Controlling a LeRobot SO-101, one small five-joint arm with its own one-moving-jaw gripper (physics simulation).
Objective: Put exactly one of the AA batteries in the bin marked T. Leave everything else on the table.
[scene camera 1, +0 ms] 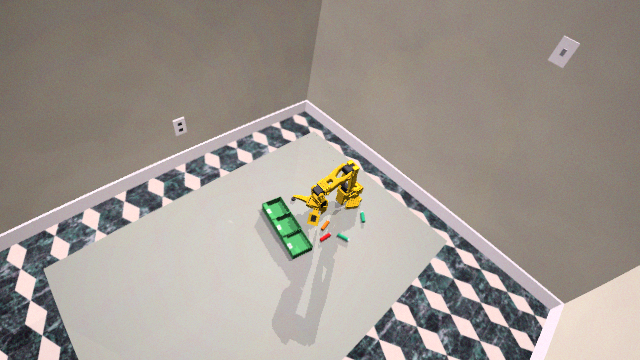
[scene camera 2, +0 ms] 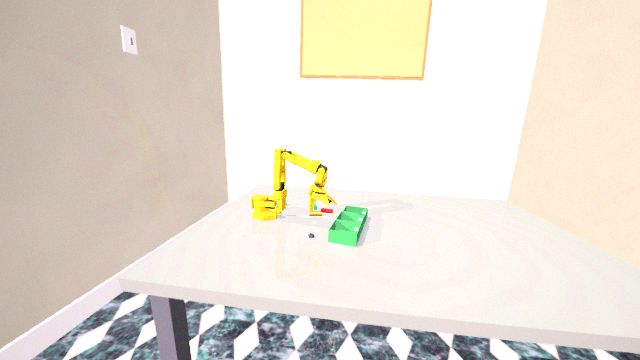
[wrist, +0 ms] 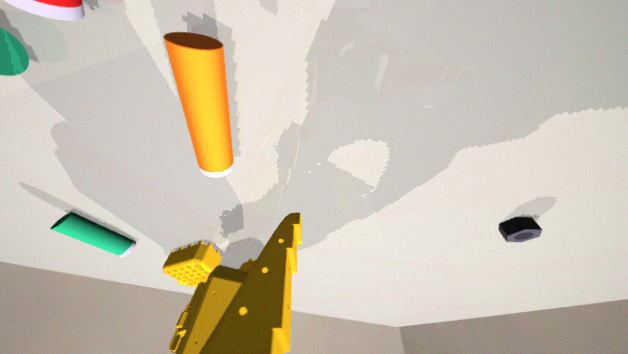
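Seen in the pictures: hand at its tool point: (scene camera 1: 320, 213) (scene camera 2: 310, 211) (wrist: 301, 224); arm's base at its link origin: (scene camera 1: 345, 201) (scene camera 2: 272, 215) (wrist: 233, 258).
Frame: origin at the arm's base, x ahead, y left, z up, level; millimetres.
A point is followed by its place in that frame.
My gripper (scene camera 1: 304, 210) (scene camera 2: 324, 208) is fully open and empty; in the wrist view one notched jaw shows. Its fixed jaw is low over the table, close to the orange battery (scene camera 1: 325, 225) @[x 161, y 38, z 12 mm] (scene camera 2: 316, 214) @[x 163, y 29, z 6 mm] (wrist: 202, 105) @[x 167, y 35, z 14 mm], which lies beyond the jaw tip in the wrist view. A red battery (scene camera 1: 325, 237) @[x 200, y 78, z 12 mm] (scene camera 2: 327, 211) @[x 201, y 68, z 7 mm] (wrist: 55, 7) @[x 174, y 71, z 11 mm] and a green battery (scene camera 1: 343, 237) @[x 144, y 123, z 13 mm] (wrist: 11, 55) @[x 148, y 96, z 5 mm] lie near it. Another green battery (scene camera 1: 363, 217) @[x 8, y 110, z 14 mm] (wrist: 94, 235) @[x 11, y 104, z 10 mm] lies closer to the arm's base. The green three-compartment tray (scene camera 1: 303, 252) @[x 312, y 74, z 17 mm] (scene camera 2: 342, 237) @[x 268, y -175, z 22 mm] stands beside the gripper. Its labels are too small to read.
A dark hex nut (scene camera 1: 293, 199) @[x 177, y -140, z 8 mm] (scene camera 2: 311, 235) @[x 173, y -151, z 8 mm] (wrist: 520, 229) @[x 174, y -136, z 8 mm] lies on the table near the tray; in scene camera 1 it appears at the moving jaw's tip. The arm's base stands at the far side of the batteries from the tray. Walls stand beyond the table.
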